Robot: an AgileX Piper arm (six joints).
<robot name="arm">
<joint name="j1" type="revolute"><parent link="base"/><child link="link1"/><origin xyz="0.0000 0.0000 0.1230" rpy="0.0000 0.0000 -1.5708"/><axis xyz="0 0 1"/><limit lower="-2.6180" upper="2.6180"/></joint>
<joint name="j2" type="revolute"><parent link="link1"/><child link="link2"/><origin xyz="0.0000 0.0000 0.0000" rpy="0.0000 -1.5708 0.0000"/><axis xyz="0 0 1"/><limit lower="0.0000" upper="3.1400"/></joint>
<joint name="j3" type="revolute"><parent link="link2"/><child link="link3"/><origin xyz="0.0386 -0.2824 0.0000" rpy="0.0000 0.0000 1.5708"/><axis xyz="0 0 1"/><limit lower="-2.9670" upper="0.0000"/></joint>
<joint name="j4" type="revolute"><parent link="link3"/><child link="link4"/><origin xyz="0.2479 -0.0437 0.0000" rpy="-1.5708 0.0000 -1.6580"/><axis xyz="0 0 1"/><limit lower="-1.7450" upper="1.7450"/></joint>
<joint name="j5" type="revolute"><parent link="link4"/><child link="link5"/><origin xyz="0.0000 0.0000 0.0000" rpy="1.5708 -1.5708 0.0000"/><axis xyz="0 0 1"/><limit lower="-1.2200" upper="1.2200"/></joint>
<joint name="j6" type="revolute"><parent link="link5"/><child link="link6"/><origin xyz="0.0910 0.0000 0.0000" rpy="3.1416 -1.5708 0.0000"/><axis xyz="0 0 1"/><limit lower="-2.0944" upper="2.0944"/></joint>
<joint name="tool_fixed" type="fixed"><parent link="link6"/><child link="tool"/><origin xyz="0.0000 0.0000 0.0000" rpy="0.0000 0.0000 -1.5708"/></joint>
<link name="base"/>
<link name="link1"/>
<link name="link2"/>
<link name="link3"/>
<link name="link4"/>
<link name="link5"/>
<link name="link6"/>
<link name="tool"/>
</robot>
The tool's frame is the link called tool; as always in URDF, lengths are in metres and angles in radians.
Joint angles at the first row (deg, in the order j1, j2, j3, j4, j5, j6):
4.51, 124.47, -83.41, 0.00, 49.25, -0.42
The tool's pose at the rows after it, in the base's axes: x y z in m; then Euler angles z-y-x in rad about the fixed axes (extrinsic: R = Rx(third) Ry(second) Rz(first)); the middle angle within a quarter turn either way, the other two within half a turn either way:
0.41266 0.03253 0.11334 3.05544 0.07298 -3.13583
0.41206 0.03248 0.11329 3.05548 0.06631 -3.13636
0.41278 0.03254 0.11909 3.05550 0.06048 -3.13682
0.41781 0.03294 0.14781 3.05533 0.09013 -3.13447
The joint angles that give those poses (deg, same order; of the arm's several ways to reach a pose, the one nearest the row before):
4.51, 124.47, -83.41, 0.00, 49.74, -0.42
4.51, 124.47, -83.41, 0.00, 50.13, -0.42
4.51, 124.09, -84.23, 0.00, 51.66, -0.42
4.51, 121.83, -87.39, 0.00, 55.38, -0.42

